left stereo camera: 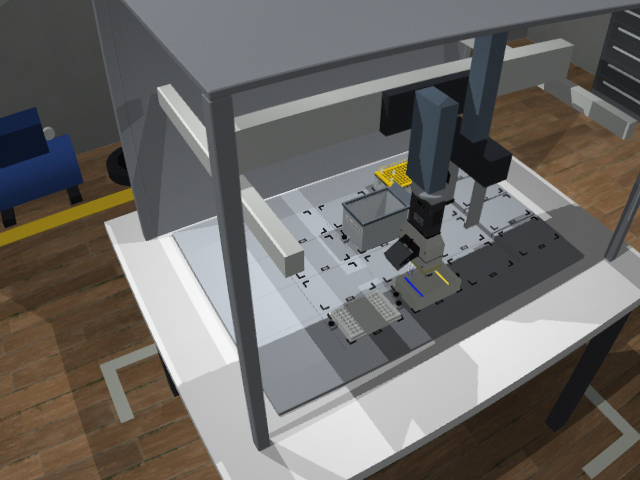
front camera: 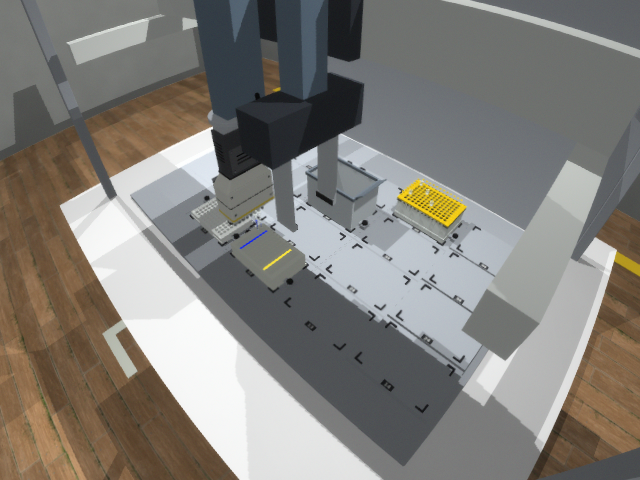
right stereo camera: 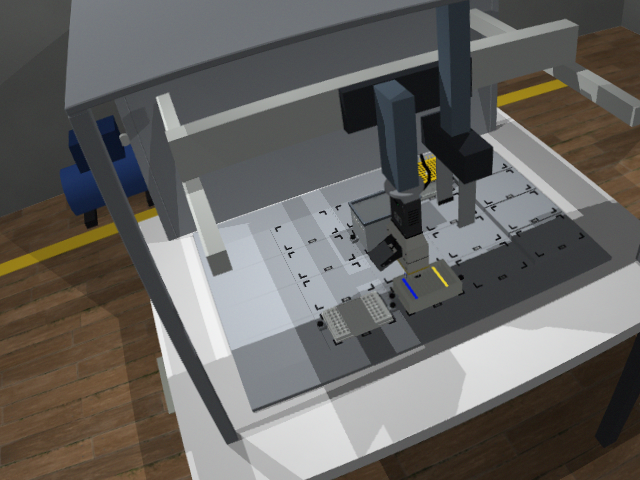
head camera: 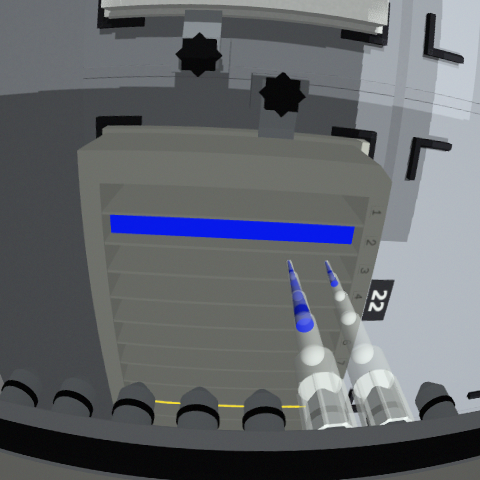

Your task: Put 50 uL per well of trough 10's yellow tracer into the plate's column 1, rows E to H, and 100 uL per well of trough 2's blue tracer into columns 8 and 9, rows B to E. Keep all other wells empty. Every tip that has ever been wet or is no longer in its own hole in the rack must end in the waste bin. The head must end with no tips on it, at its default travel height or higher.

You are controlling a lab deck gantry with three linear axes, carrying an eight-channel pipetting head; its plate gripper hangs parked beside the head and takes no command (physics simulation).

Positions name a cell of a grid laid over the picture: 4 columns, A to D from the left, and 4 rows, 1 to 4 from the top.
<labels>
A pipette tip (head camera: D4) is 6 cm from the lens. A pipette tip (head camera: C4): 6 cm from the lens.
</labels>
